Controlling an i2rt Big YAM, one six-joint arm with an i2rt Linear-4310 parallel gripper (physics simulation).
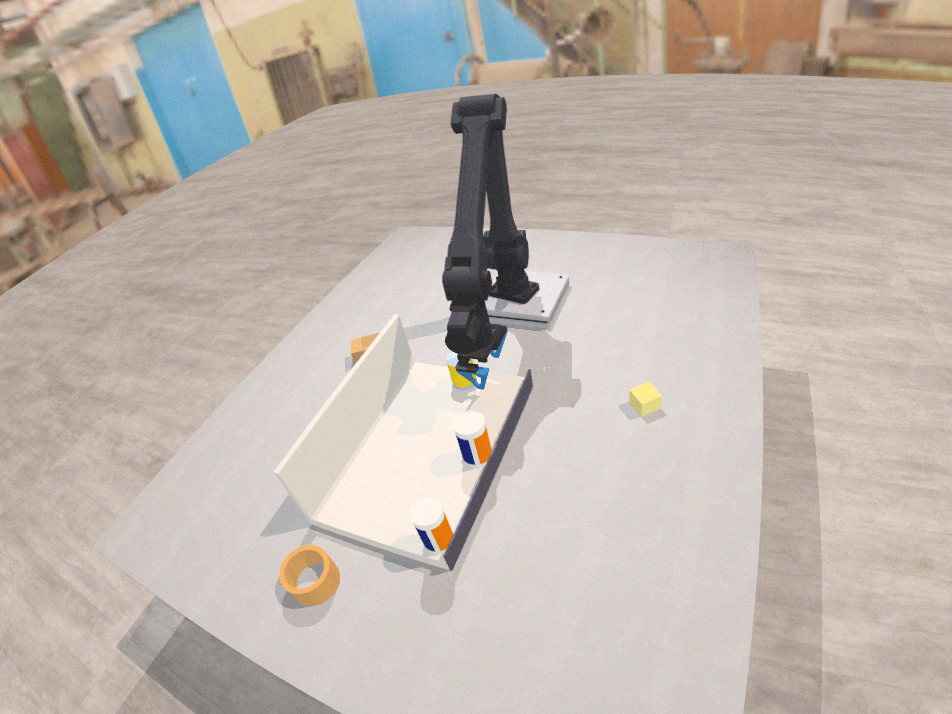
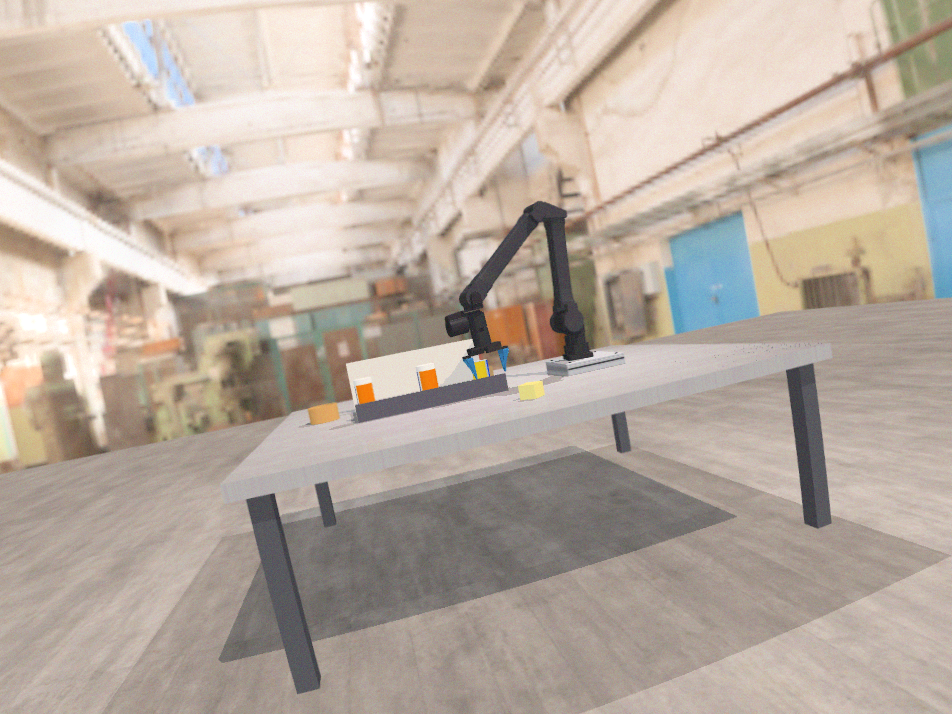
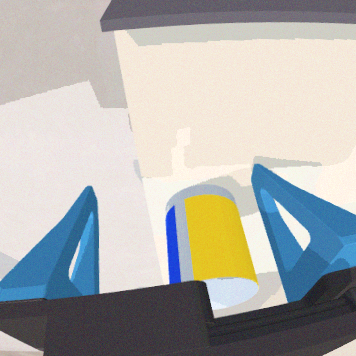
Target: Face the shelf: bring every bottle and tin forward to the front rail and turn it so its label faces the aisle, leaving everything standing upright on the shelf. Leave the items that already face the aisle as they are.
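Frame: origin at the arm's base, x ahead, y left, z up, level; centimetres.
Seen in the pictures: gripper, fingertip midpoint: (image 1: 488, 372) (image 2: 491, 375) (image 3: 174, 181); arm's base at its link origin: (image 1: 513, 291) (image 2: 578, 357).
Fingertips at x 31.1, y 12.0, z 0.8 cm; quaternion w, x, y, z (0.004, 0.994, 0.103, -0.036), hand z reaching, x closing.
Offsets run from my fingertips to a thing's top centre. "*": to the spot under its first point.
A tin with a yellow and blue label {* dx +5.4, dy -3.6, dz +2.4 cm} (image 1: 459, 375) (image 2: 482, 369) (image 3: 215, 240) stands upright at the robot's end of the shelf (image 1: 376, 476), set back from the dark front rail {dx +18.5, dy +13.2, dz +0.6 cm} (image 1: 485, 484) (image 2: 430, 398) (image 3: 225, 16). Its yellow side faces the rail. My gripper (image 1: 489, 370) (image 2: 489, 374) (image 3: 174, 181) is open, pointing down, with one blue finger on each side of the tin and gaps between. A white-capped orange and blue bottle {dx +19.5, dy +9.7, dz +7.9 cm} (image 1: 472, 440) (image 2: 427, 378) stands near mid-rail, and another such bottle {dx +38.2, dy +14.3, dz +7.6 cm} (image 1: 432, 527) (image 2: 364, 391) at the far end; orange sides face the rail.
The tall cream back panel {* dx +28.0, dy -14.9, dz +6.5 cm} (image 1: 346, 415) (image 2: 392, 370) runs behind the items. An orange-brown block {dx +2.9, dy -35.7, dz +0.3 cm} (image 1: 359, 349) lies behind it. An orange ring {dx +56.0, dy -1.9, dz +0.3 cm} (image 1: 311, 595) (image 2: 323, 415) lies beyond the shelf's far end. A yellow cube {dx -8.4, dy +33.2, dz -0.9 cm} (image 1: 645, 399) (image 2: 531, 390) lies in front of the rail.
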